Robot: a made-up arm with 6 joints. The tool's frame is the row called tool.
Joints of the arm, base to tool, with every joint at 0 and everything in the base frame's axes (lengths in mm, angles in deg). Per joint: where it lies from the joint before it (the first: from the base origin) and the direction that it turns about. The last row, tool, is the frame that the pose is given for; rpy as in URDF.
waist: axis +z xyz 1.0 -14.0 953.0
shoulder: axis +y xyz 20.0 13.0 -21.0
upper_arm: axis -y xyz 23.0 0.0 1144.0
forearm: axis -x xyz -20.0 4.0 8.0
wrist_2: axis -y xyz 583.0 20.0 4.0
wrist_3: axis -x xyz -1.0 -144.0 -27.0
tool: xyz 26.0 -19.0 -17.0 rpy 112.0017 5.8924 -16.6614
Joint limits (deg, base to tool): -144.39..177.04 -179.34..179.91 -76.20..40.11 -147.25..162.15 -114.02..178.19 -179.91..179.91
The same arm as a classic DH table. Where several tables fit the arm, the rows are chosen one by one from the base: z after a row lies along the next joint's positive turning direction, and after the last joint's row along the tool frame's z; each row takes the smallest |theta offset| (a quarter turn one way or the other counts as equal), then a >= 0, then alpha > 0; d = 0 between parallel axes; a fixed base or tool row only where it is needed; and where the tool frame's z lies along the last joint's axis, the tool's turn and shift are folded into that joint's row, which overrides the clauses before.
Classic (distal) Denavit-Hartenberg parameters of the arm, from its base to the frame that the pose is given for. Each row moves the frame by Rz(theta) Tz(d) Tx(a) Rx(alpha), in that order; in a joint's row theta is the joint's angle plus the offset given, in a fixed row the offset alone. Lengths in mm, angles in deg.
base (fixed): d 0; theta offset -85.91; a 14; alpha 0
waist: d 932; theta offset 85.91; a 20; alpha -90
shoulder: d 0; theta offset -88.85; a 1144.2; alpha 180
upper_arm: d -17; theta offset 1.15; a 8; alpha -90
forearm: d -563; theta offset 0; a 4; alpha 90
wrist_2: d 124; theta offset 0; a -27; alpha -90
wrist_3: d -32.7; theta offset -23.02; a -8.2; alpha 72.38
tool (fixed): d 25.3; theta offset -89.02; a 0; alpha 0
Joint limits (deg, base to tool): -144.39..177.04 -179.34..179.91 -76.2..40.11 -147.25..162.15 -114.02..178.19 -179.91..179.91

